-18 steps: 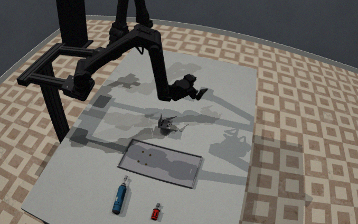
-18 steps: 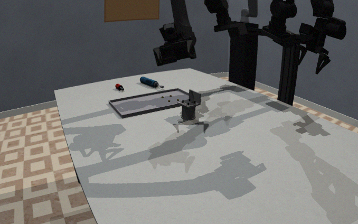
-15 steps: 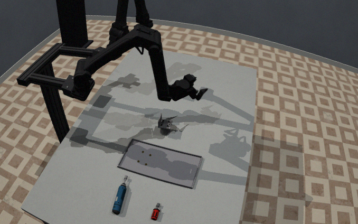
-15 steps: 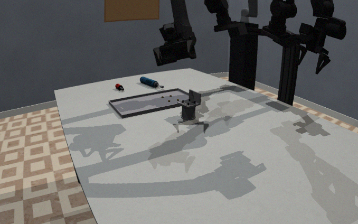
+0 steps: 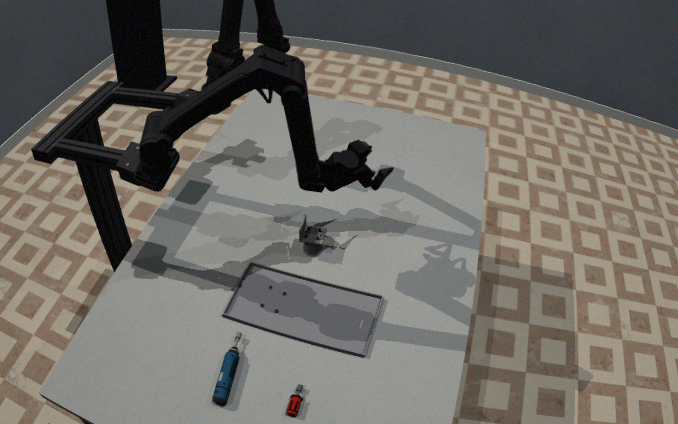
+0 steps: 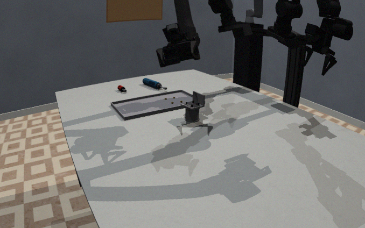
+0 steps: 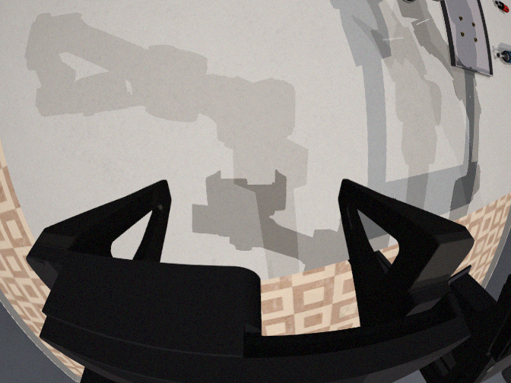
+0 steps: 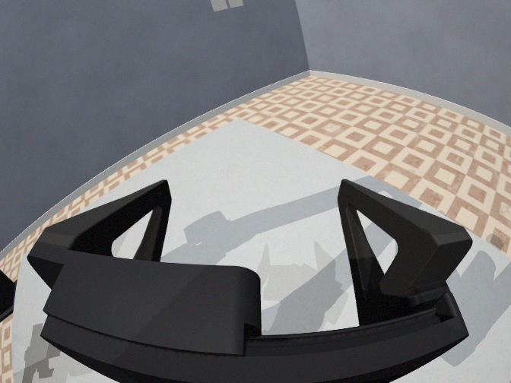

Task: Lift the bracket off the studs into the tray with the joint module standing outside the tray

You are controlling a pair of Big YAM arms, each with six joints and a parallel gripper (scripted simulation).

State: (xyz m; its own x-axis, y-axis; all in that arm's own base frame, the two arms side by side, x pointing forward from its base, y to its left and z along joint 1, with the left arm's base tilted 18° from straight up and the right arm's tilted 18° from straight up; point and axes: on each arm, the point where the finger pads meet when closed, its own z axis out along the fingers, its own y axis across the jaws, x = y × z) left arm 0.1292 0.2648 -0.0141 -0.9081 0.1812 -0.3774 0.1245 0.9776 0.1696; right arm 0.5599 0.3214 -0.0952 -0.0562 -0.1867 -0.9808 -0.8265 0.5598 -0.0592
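Note:
Right now the grey bracket is 220 mm below my right hand, 160 mm behind it and 130 mm to the right of it. The rest, counted from my right hand: grey joint module 260 mm below, 150 mm behind, 130 mm to the right; then short red driver 680 mm to the right, 280 mm below, 40 mm behind; then tray 370 mm to the right, 290 mm below, 120 mm behind.

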